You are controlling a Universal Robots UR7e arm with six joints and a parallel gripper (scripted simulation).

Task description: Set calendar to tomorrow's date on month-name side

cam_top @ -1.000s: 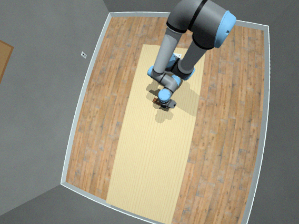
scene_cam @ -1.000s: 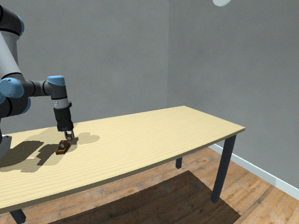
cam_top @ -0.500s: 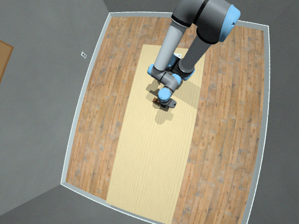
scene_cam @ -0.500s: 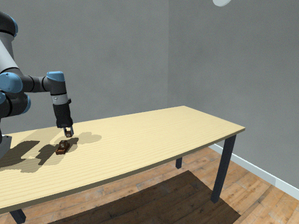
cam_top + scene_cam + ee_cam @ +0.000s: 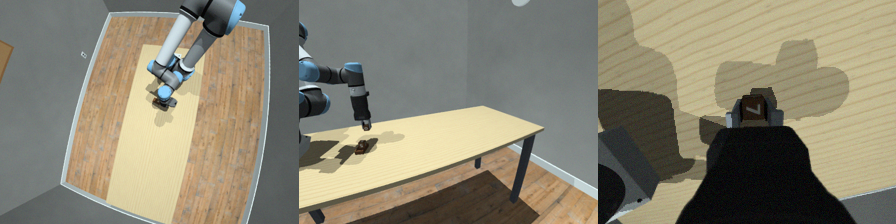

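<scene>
Now: hand 3 cm past the dark brown calendar tray, 10 cm to the left of it and 8 cm above it.
</scene>
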